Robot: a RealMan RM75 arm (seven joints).
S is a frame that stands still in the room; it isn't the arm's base.
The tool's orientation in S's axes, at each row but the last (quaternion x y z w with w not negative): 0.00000, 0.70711, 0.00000, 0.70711; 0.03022, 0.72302, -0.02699, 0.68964; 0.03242, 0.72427, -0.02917, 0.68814; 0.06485, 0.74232, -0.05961, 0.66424; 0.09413, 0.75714, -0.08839, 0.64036; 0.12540, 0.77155, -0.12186, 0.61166; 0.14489, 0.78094, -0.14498, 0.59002; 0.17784, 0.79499, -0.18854, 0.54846; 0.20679, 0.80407, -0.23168, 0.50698
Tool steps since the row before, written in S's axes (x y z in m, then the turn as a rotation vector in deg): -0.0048, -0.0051, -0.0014, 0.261, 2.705, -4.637; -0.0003, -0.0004, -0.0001, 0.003, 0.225, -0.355; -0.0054, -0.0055, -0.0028, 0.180, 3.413, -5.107; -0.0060, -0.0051, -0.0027, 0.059, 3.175, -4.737; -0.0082, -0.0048, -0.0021, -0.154, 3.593, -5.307; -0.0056, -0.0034, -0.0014, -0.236, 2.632, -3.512; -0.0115, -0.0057, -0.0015, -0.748, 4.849, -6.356; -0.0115, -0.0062, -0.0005, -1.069, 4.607, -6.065; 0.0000, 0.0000, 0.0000, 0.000, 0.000, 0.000
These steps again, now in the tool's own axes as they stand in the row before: 0.0014, -0.0051, -0.0048, 4.637, 2.705, 0.261; 0.0001, -0.0004, -0.0003, 0.356, 0.224, 0.002; 0.0030, -0.0060, -0.0048, 5.114, 3.404, 0.144; 0.0033, -0.0061, -0.0047, 4.756, 3.147, 0.027; 0.0033, -0.0067, -0.0062, 5.365, 3.504, -0.189; 0.0024, -0.0051, -0.0036, 3.591, 2.512, -0.334; 0.0041, -0.0097, -0.0075, 6.588, 4.497, -0.921; 0.0039, -0.0109, -0.0060, 6.404, 4.100, -1.155; 0.0000, 0.0000, 0.0000, 0.000, 0.000, 0.000
